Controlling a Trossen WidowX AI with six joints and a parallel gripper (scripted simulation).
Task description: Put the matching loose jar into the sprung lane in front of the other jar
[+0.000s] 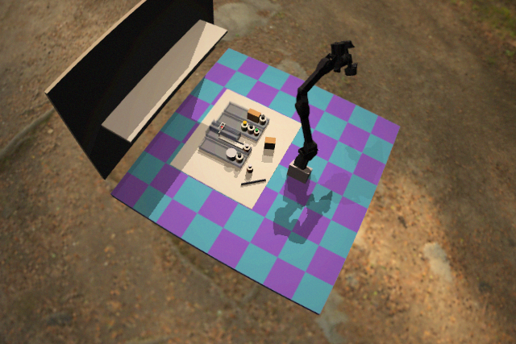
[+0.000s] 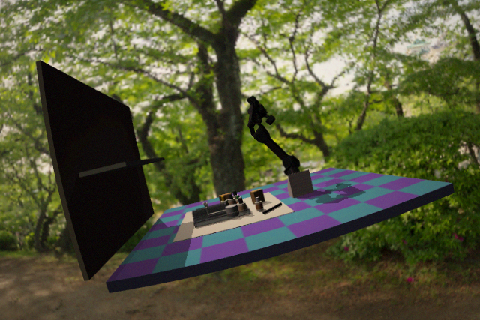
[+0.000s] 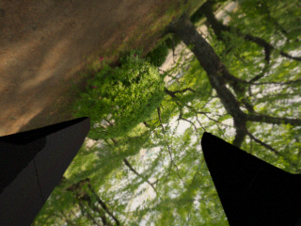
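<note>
Right now my gripper tip is 76 cm to the right of the black stick, 47 cm above it and 11 cm short of it. From my gripper tip the other things lie so: orange-topped box 51 cm to the left, 44 cm below, 17 cm ahead; clear-walled sprung lane 62 cm to the left, 46 cm below, 41 cm ahead.
</note>
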